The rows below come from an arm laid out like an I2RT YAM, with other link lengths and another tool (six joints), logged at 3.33 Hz.
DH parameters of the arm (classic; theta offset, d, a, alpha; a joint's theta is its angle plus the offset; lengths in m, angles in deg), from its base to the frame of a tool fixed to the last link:
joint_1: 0 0.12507 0.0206 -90
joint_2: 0 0 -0.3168 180
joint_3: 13.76 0 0.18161 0
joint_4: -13.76 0.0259 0.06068 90
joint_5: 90 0.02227 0 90
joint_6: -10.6 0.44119 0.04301 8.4
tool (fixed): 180 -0.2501 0 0
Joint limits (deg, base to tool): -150..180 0..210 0..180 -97..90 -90..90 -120..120
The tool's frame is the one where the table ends.
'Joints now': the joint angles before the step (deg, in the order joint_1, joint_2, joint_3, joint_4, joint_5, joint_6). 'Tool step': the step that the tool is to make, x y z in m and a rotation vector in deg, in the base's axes. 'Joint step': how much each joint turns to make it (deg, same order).
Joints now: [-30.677 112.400 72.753 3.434 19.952 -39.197]
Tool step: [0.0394 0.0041 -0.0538 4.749 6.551 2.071]
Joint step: [2.635 10.293 9.333 -7.463 -0.175 1.135]
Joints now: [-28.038 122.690 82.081 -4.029 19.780 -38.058]
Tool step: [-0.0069 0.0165 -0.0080 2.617 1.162 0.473]
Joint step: [1.057 -1.398 -2.287 -1.932 -0.879 1.758]
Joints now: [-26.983 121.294 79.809 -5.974 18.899 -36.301]
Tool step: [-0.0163 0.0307 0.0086 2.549 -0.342 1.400]
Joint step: [2.017 -5.891 -5.806 -1.580 -1.409 2.196]
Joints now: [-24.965 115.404 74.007 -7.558 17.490 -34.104]
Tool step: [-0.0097 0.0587 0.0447 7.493 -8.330 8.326]
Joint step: [1.587 -13.869 -5.095 -4.648 -12.086 2.114]
